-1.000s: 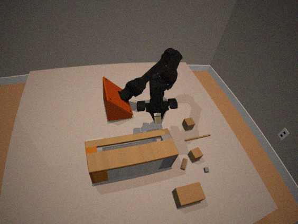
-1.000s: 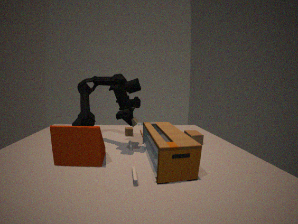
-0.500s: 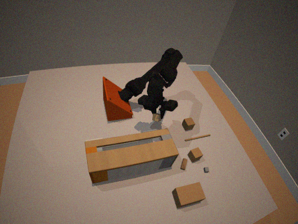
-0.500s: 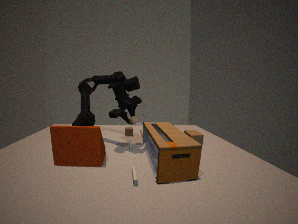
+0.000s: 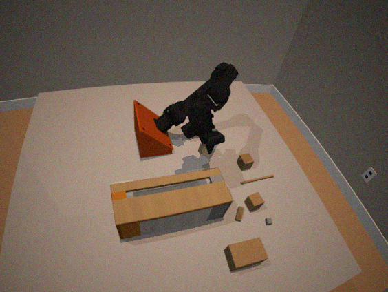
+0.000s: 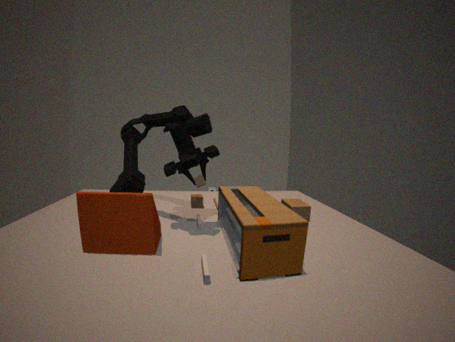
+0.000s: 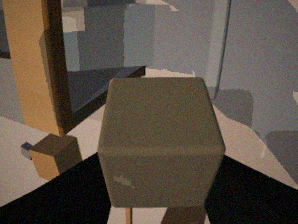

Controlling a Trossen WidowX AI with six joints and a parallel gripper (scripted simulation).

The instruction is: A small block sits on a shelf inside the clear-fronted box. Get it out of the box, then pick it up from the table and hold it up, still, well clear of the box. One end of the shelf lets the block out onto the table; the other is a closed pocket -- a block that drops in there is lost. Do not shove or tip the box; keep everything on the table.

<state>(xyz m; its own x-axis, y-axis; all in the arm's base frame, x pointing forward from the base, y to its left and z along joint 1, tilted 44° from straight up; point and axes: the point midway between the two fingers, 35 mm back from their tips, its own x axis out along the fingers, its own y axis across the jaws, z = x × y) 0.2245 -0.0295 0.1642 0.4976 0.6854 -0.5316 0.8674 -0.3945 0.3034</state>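
My gripper tip is 10 mm to the left of the tan cube and 10 mm below it. Also, from my gripper tip: thin stick: 230 mm to the left, 140 mm below, 110 mm ahead; grey cube: 300 mm ahead, 160 mm to the left, 140 mm below; tan block: 380 mm ahead, 120 mm below, 10 mm to the right.
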